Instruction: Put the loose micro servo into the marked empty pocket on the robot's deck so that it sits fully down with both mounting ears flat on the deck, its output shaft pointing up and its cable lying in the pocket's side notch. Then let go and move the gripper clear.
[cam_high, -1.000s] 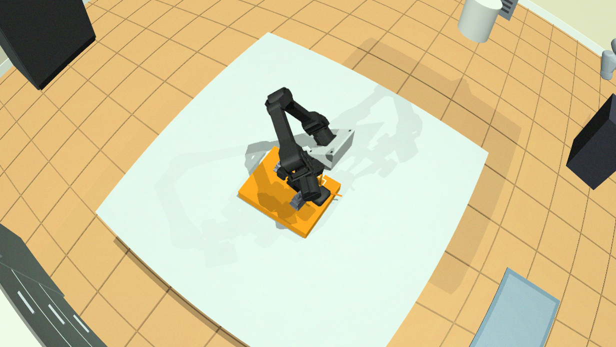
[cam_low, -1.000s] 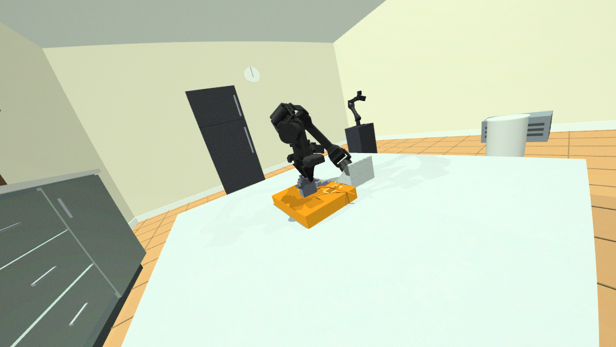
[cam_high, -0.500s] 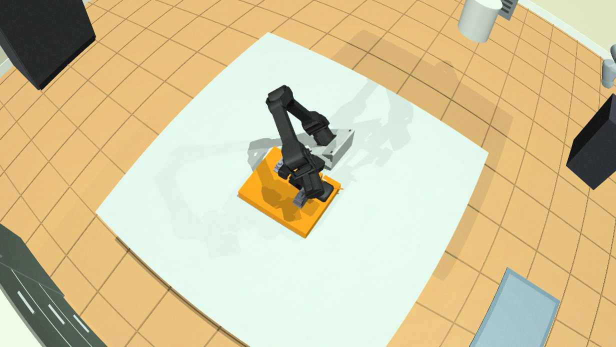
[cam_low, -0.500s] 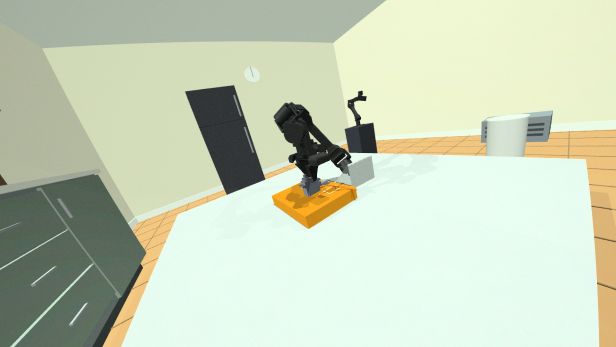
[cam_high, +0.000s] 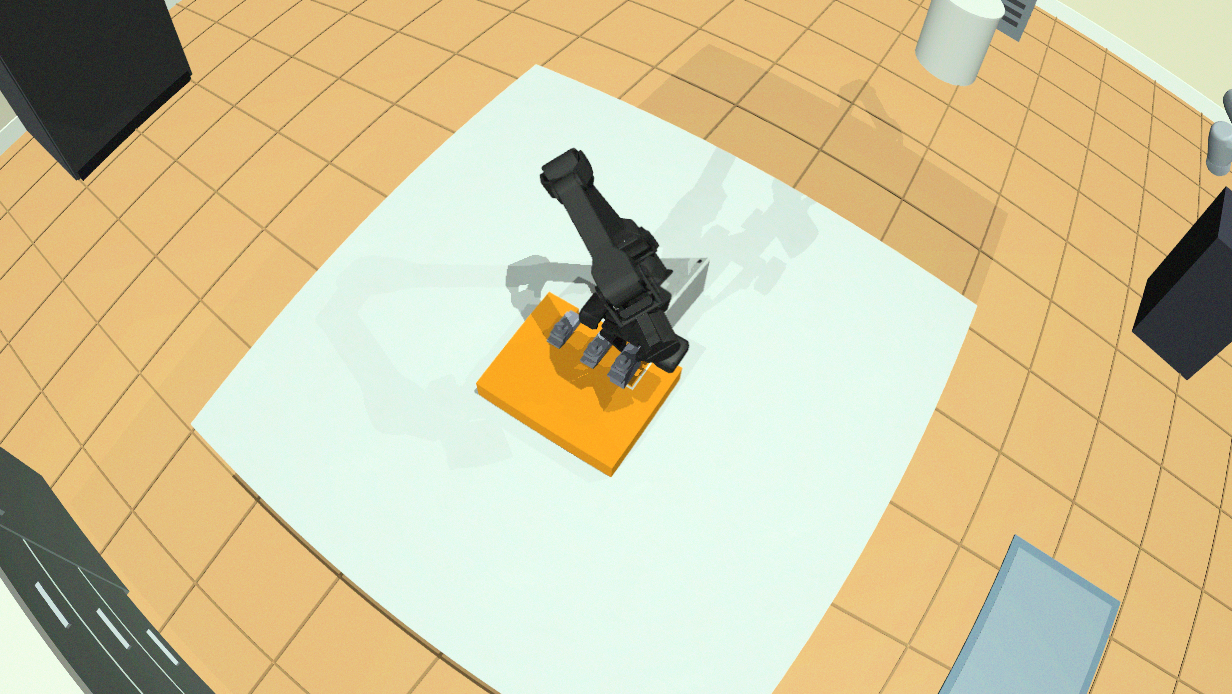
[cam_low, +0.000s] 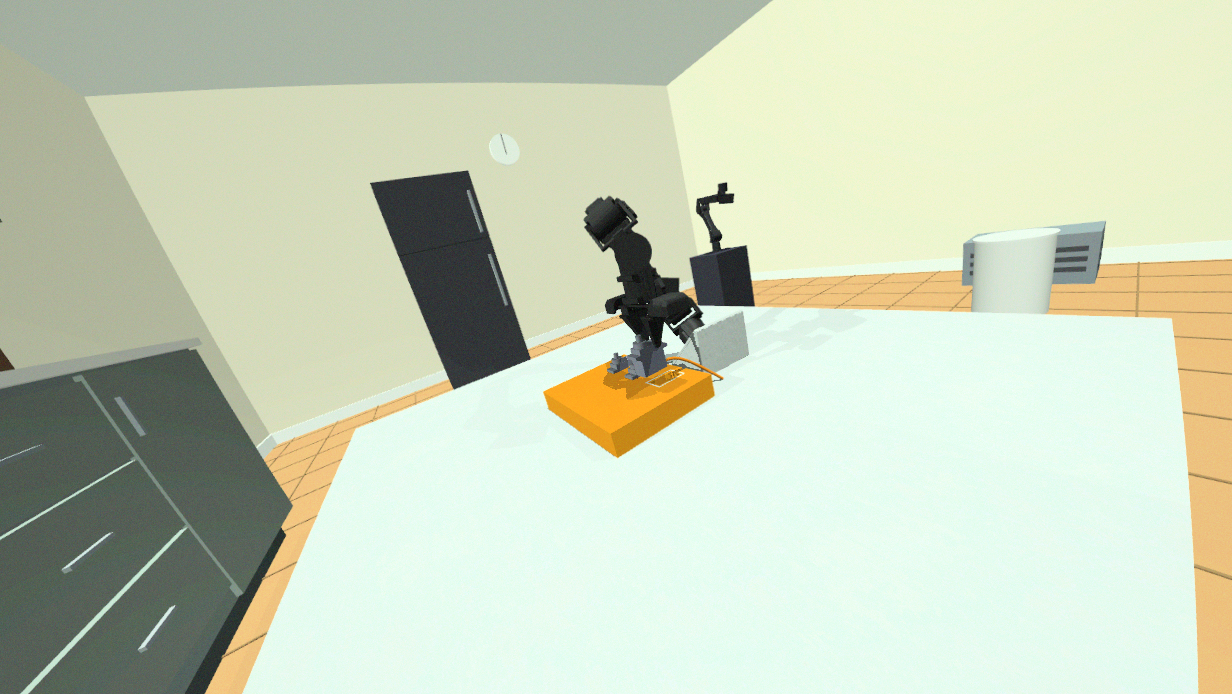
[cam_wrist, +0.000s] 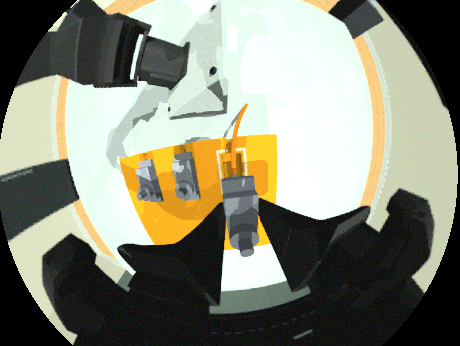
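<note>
Right now the orange deck is 10 cm ahead of my gripper tip, 6 cm to the right of it and 10 cm below it.
</note>
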